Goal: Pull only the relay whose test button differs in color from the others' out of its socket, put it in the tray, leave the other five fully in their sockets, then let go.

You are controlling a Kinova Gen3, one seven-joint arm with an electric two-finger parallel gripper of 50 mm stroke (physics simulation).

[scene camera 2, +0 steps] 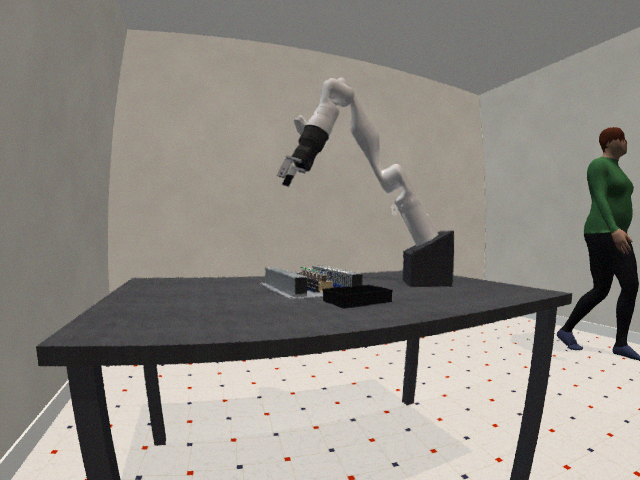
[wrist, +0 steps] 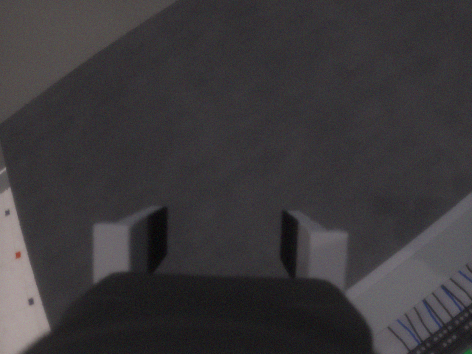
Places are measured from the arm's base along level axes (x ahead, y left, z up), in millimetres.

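Pixels of known places: gripper, fingertip midpoint: (scene camera 2: 282,181) (wrist: 224,233); arm's base, origin of the base link: (scene camera 2: 426,240).
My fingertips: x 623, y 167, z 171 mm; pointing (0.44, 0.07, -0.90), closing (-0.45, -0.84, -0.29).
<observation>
Ahead of a thing's pixels: the offset from my fingertips to its top centre. "spot": to the spot under its first point. Level surfaces: height alone.
My gripper (scene camera 2: 285,178) (wrist: 224,233) is open and empty, high above the table and the relay panel. The relays stand in a row on the panel {spot: dx -40, dy -24, dz -333 mm} (scene camera 2: 293,296) between two grey wire ducts in the scene view; they are too small there to tell their test buttons or colors apart. In the wrist view a corner of the panel (wrist: 372,295) shows at the lower right, with blue and dark wires; the relays themselves cannot be made out there. The black tray {spot: dx -164, dy +143, dz -315 mm} (scene camera 2: 356,298) stands at the near right side of the panel in the scene view. Its inside is hidden by its wall.
The dark table {dz -338 mm} (scene camera 2: 206,320) (wrist: 225,125) carries the panel, the tray and the arm's black base (scene camera 2: 431,263). A grey wire duct {dx -43, dy -166, dz -275 mm} (scene camera 2: 284,280) runs along the panel's left side. A person in a green top (scene camera 2: 610,196) stands beyond the table's right end.
</observation>
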